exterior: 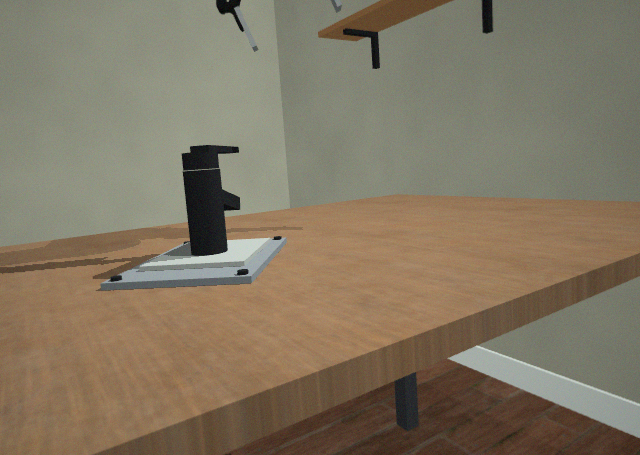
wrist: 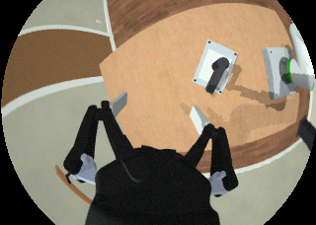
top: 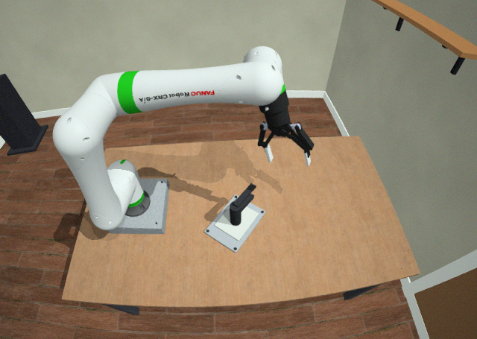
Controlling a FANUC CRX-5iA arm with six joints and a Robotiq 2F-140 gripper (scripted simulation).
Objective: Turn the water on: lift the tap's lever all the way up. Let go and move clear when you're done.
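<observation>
Now: hand 19 cm above the flat lever and 15 cm past it. Round my hand: black tap 25 cm below, 18 cm behind, 2 cm to the right.
</observation>
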